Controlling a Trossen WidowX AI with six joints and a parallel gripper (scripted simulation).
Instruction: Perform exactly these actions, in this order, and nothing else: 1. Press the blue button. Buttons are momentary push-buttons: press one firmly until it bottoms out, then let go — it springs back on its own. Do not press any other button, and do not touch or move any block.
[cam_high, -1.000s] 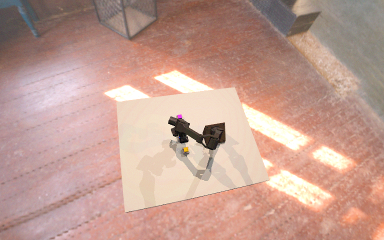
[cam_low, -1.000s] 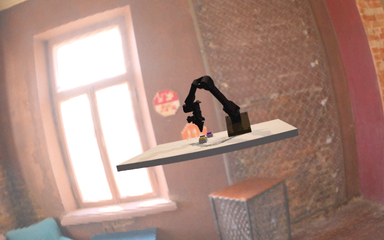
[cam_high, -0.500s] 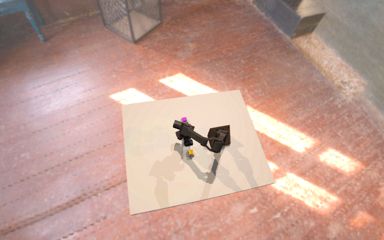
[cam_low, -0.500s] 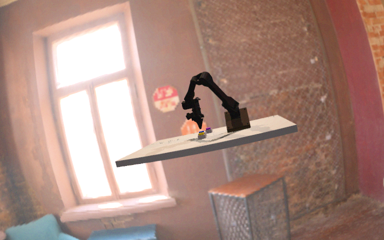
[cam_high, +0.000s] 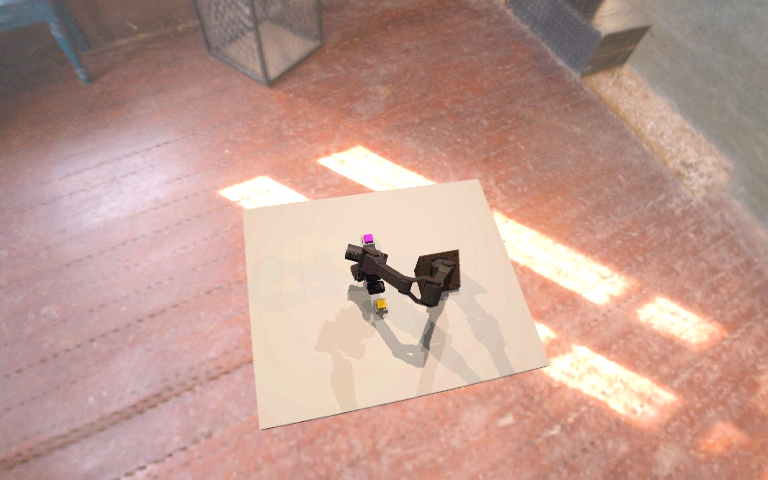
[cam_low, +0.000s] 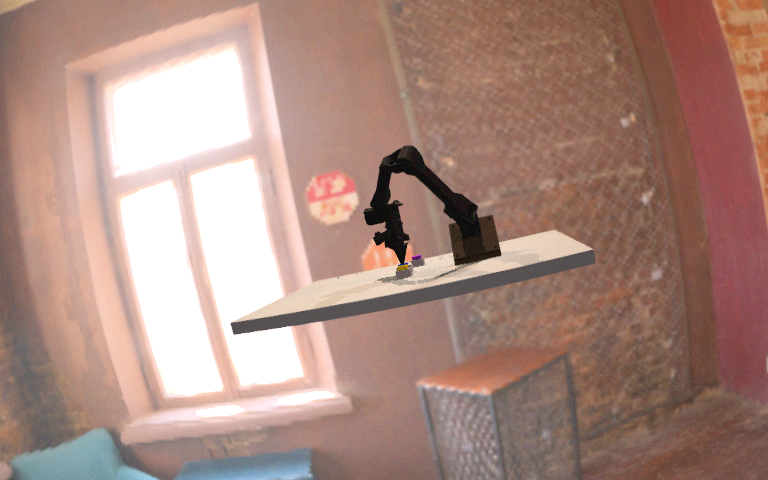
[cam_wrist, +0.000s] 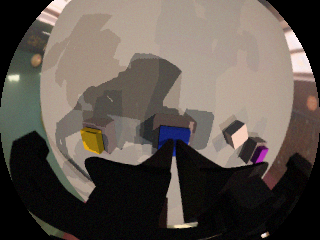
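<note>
My gripper tip is 10 mm above the blue button. From my gripper tip the other things lie so: yellow button 30 mm behind, 110 mm to the left; magenta button 20 mm behind, 180 mm to the right; white block 10 mm ahead, 110 mm to the right, 30 mm below.
</note>
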